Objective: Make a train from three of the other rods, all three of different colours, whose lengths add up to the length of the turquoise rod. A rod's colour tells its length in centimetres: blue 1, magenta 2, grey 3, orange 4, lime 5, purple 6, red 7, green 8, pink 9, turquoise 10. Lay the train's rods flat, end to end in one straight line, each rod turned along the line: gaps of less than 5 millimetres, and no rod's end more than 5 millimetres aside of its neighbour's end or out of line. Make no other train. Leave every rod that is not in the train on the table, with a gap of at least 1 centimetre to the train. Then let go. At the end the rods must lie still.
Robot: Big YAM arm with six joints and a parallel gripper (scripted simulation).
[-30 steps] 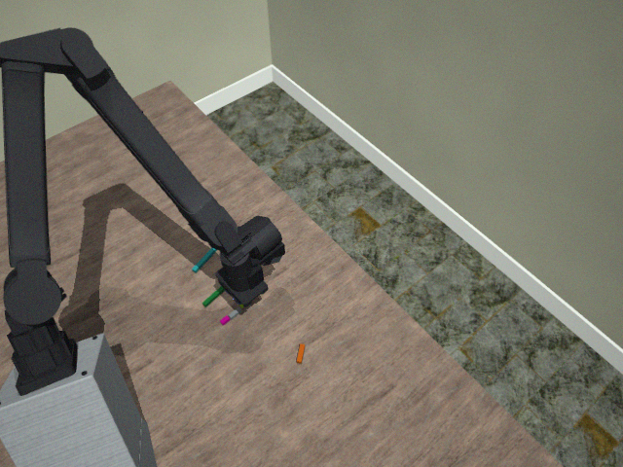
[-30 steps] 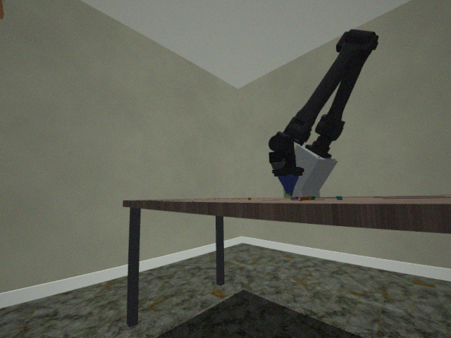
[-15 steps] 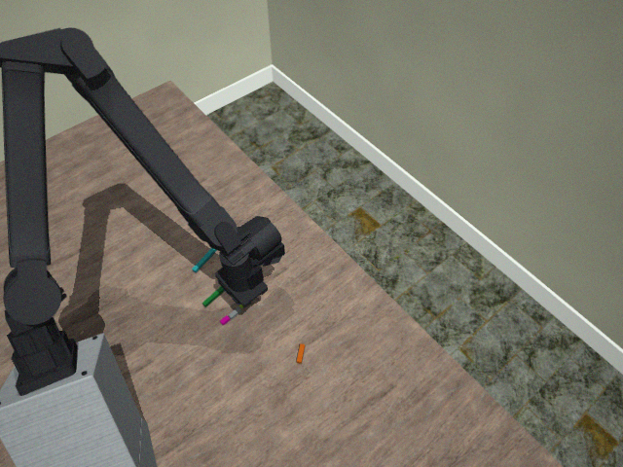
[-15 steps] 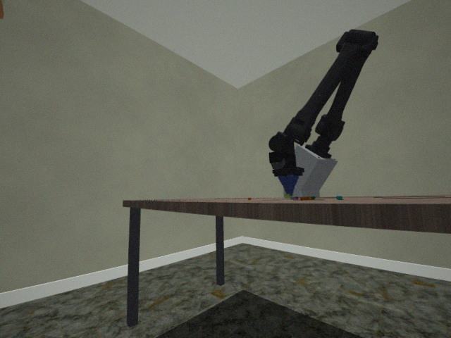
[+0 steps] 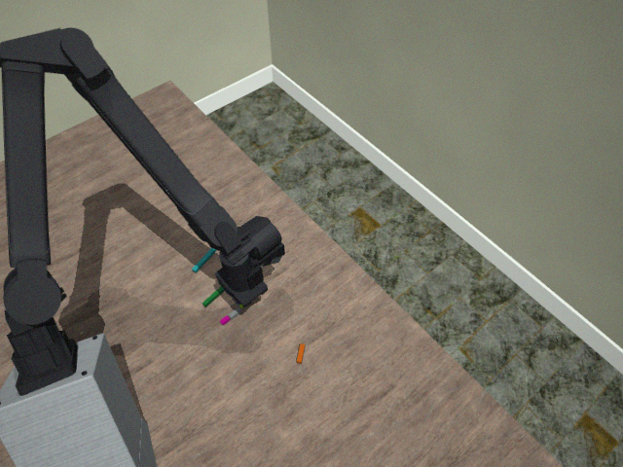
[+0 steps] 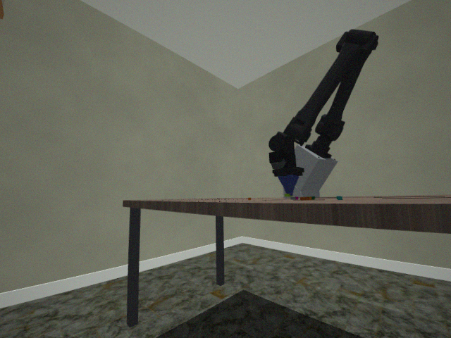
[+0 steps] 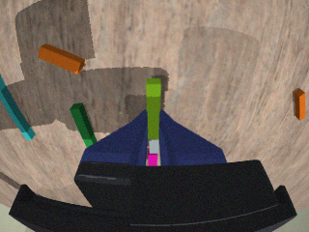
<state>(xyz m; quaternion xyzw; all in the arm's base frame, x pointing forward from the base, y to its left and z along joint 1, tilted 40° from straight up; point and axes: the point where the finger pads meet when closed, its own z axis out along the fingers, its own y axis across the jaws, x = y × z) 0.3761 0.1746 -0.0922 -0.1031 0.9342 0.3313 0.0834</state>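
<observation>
Right now the lime rod is 1 cm below my hand and 1 cm ahead of it. The rest, counted from my hand: grey rod (3 cm behind, 2 cm below, 1 cm to the right); then magenta rod (6 cm behind, 2 cm to the right, 2 cm below); then green rod (6 cm to the left, 5 cm behind, 2 cm below).
</observation>
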